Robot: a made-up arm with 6 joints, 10 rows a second.
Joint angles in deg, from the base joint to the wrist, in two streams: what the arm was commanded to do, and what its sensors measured. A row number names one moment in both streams.
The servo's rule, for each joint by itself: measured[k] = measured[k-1] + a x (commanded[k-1-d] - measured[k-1]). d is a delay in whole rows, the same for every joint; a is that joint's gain. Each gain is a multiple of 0.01, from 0.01 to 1. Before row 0 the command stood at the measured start. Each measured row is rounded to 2 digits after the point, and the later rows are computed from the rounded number. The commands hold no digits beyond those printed.
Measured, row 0:
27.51 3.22 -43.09 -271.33 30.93 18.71
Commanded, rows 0 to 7:
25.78 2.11 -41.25 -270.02 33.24 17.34
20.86 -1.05 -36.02 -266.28 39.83 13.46
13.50 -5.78 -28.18 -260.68 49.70 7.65
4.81 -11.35 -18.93 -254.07 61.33 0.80
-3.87 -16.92 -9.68 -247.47 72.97 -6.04
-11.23 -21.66 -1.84 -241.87 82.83 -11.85
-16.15 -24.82 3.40 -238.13 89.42 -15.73
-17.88 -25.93 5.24 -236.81 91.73 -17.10
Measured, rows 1 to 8:
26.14 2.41 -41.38 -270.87 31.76 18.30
21.97 -0.12 -36.40 -269.26 34.67 16.85
15.28 -4.25 -28.76 -266.26 40.08 14.09
7.01 -9.43 -19.62 -261.99 47.73 10.10
-1.59 -14.90 -10.38 -256.91 56.82 5.26
-9.21 -19.83 -2.44 -251.65 66.18 0.13
-14.69 -23.47 2.99 -246.92 74.55 -4.63
-17.21 -25.27 5.08 -243.38 80.73 -8.37
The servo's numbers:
d 0
a 0.79 0.73 0.93 0.35 0.36 0.30

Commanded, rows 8 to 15:
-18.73 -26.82 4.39 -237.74 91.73 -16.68
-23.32 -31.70 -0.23 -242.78 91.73 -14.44
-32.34 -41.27 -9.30 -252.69 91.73 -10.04
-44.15 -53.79 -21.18 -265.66 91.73 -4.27
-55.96 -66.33 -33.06 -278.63 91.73 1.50
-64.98 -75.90 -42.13 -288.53 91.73 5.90
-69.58 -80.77 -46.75 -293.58 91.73 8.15
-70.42 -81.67 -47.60 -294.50 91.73 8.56
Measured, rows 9 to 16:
-18.41 -26.40 4.44 -241.41 84.69 -10.86
-22.29 -30.27 0.10 -241.89 87.22 -11.93
-30.23 -38.30 -8.64 -245.67 88.84 -11.36
-41.23 -49.61 -20.30 -252.67 89.88 -9.23
-52.87 -61.82 -32.17 -261.76 90.55 -6.01
-62.44 -72.10 -41.43 -271.13 90.97 -2.44
-68.08 -78.43 -46.38 -278.99 91.24 0.74
-69.93 -80.80 -47.51 -284.42 91.42 3.09

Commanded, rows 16 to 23:
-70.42 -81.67 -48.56 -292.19 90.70 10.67
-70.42 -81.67 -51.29 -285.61 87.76 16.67
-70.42 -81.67 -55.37 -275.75 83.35 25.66
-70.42 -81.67 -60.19 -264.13 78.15 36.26
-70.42 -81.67 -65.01 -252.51 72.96 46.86
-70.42 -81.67 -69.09 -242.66 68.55 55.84
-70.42 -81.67 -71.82 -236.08 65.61 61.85
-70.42 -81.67 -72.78 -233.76 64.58 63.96
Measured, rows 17 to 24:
-70.32 -81.44 -48.49 -287.14 91.16 5.36
-70.40 -81.61 -51.09 -286.60 89.94 8.75
-70.42 -81.65 -55.07 -282.80 87.57 13.82
-70.42 -81.66 -59.83 -276.27 84.18 20.55
-70.42 -81.67 -64.65 -267.95 80.14 28.44
-70.42 -81.67 -68.78 -259.10 75.97 36.66
-70.42 -81.67 -71.61 -251.04 72.24 44.22
-70.42 -81.67 -72.70 -244.99 69.48 50.14

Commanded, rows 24 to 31:
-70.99 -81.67 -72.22 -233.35 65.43 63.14
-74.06 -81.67 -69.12 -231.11 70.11 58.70
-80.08 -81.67 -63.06 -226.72 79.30 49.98
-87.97 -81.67 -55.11 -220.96 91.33 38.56
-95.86 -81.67 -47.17 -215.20 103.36 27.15
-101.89 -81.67 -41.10 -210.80 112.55 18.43
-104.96 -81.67 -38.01 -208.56 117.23 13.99
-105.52 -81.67 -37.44 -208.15 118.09 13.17
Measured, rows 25 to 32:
-70.87 -81.67 -72.25 -240.92 68.02 54.04
-73.39 -81.67 -69.34 -237.49 68.77 55.44
-78.68 -81.67 -63.50 -233.72 72.56 53.80
-86.02 -81.67 -55.70 -229.25 79.32 49.23
-93.79 -81.67 -47.77 -224.33 87.97 42.61
-100.19 -81.67 -41.57 -219.59 96.82 35.36
-103.96 -81.67 -38.26 -215.73 104.17 28.95
-105.19 -81.67 -37.50 -213.08 109.18 24.22

